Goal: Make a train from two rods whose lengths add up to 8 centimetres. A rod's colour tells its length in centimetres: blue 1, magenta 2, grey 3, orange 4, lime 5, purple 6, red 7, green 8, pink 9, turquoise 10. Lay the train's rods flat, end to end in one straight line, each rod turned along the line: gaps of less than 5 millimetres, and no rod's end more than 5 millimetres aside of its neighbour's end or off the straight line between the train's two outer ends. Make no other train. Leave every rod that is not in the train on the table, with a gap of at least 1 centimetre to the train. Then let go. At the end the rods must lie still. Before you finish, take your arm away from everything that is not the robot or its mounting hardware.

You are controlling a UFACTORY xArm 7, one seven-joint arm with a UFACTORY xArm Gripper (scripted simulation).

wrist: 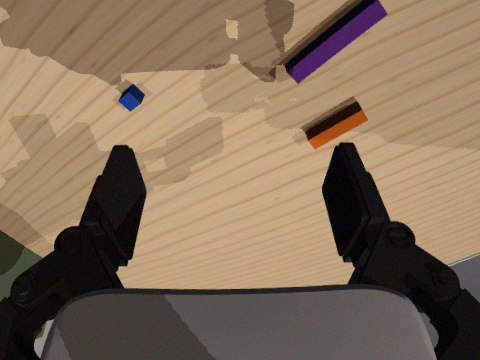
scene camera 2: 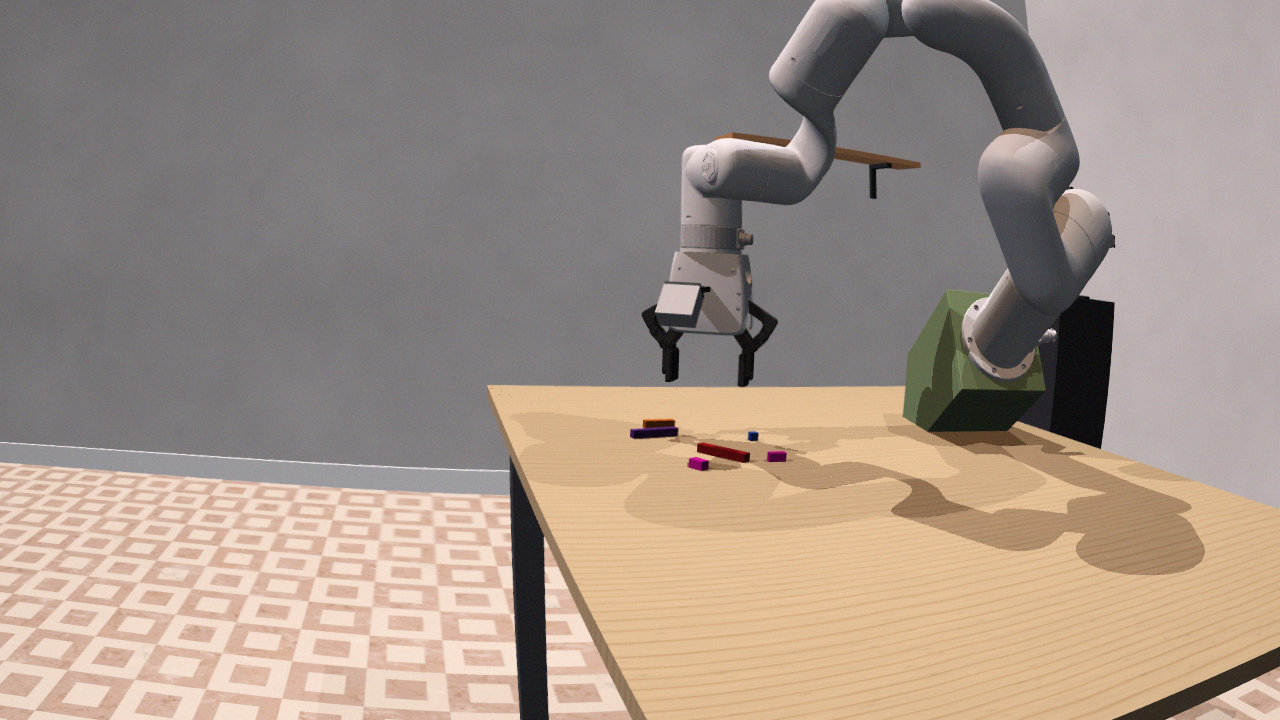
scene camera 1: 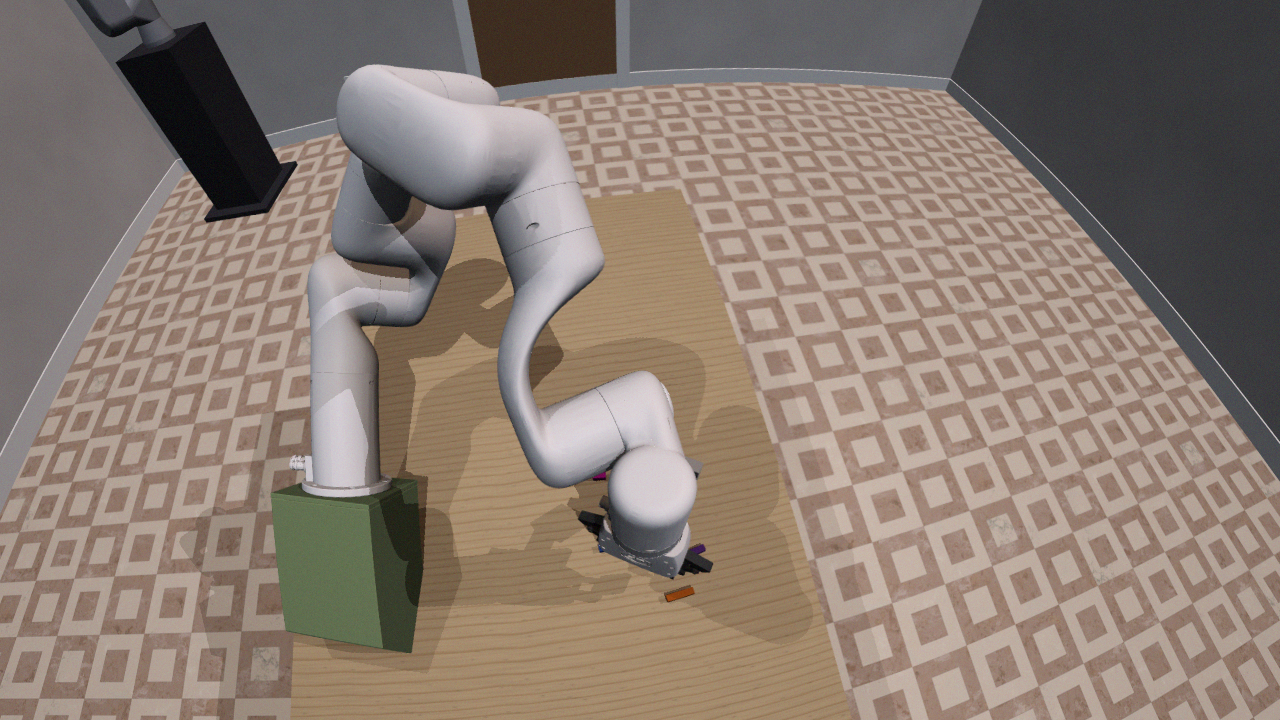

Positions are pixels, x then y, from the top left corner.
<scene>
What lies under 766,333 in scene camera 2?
My gripper.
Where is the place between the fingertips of my gripper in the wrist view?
At 234,166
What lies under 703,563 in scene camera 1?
My gripper.
</scene>
